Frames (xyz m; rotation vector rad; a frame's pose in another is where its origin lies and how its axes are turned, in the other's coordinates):
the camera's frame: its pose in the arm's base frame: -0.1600 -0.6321 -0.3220 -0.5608 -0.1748 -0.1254
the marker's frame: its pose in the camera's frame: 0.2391 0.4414 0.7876 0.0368 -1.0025 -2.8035
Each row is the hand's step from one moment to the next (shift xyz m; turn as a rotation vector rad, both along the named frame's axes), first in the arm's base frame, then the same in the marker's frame.
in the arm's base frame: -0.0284 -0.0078 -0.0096 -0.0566 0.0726 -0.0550
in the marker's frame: 0.0295 -0.0048 -0.0082 0.0574 -0.0709 0.0563
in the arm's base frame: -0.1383 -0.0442 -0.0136 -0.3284 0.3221 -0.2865
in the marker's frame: 0.1410 0.0099 -0.0360 0.3354 -0.3497 0.2426
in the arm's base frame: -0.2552 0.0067 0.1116 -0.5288 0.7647 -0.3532
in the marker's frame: 0.2441 0.1207 0.0591 0.5186 -0.5368 0.6573
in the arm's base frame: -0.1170 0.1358 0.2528 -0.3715 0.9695 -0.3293
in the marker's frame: 0.0881 0.2055 0.2146 0.3499 -0.5879 0.8475
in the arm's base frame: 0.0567 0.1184 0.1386 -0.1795 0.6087 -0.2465
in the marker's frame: -0.0741 0.0911 0.1505 0.1696 -0.4104 0.5161
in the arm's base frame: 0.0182 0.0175 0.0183 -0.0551 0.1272 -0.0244
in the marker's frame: -0.0205 0.0107 0.0209 0.0506 -0.0589 0.1174
